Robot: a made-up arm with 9 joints. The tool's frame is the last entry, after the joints.
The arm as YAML. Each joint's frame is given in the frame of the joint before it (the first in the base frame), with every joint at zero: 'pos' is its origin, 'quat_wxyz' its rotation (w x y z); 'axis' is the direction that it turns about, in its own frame. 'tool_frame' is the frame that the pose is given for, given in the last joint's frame.
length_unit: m
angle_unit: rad
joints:
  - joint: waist
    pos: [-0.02, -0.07, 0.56]
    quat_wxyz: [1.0, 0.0, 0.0, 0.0]
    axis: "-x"
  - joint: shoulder
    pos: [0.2, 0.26, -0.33]
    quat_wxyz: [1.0, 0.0, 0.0, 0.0]
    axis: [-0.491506, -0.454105, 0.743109]
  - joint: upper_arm
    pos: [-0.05, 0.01, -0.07]
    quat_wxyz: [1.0, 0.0, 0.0, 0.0]
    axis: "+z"
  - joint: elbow
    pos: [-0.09, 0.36, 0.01]
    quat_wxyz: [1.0, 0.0, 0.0, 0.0]
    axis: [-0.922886, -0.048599, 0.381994]
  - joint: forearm
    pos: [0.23, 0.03, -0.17]
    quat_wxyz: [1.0, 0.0, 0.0, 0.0]
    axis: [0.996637, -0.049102, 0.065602]
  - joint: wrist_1
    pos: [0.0, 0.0, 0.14]
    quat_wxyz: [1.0, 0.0, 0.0, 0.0]
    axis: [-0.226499, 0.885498, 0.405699]
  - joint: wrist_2
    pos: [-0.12, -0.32, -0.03]
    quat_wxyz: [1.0, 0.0, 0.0, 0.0]
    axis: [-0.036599, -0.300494, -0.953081]
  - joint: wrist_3
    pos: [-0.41, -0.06, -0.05]
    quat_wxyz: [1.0, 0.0, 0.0, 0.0]
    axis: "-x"
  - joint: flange
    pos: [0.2, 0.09, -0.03]
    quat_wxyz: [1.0, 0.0, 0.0, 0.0]
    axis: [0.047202, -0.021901, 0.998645]
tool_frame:
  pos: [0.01, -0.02, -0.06]
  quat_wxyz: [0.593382, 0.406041, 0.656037, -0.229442]
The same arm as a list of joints. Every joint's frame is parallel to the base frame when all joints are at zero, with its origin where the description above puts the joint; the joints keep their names.
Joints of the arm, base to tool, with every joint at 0 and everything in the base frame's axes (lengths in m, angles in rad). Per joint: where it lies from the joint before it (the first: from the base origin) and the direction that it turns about. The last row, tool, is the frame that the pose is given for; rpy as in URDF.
waist: offset -0.0200 -0.0700 0.5600 axis -1 0 0
shoulder: offset 0.2000 0.2600 -0.3300 axis -0.491506 -0.454105 0.743109
upper_arm: offset -0.0500 0.0100 -0.0700 axis 0 0 1
elbow: offset -0.0900 0.3600 0.0100 axis -0.922886 -0.048599 0.381994
forearm: offset 0.2300 0.0300 -0.1700 axis 0.996637 -0.049102 0.065602
wrist_1: offset 0.0000 0.0000 0.1400 axis -0.226499 0.885498 0.405699
wrist_2: offset -0.1200 -0.3200 -0.0300 axis -0.036599 -0.300494 -0.953081
wrist_3: offset -0.4100 -0.0600 -0.0500 axis -1 0 0
flange: offset 0.2000 0.0900 -0.0300 axis 0.047202 -0.021901 0.998645
tool: offset 0.0100 -0.0200 -0.0600 rpy 2.3823 1.3050 1.4412

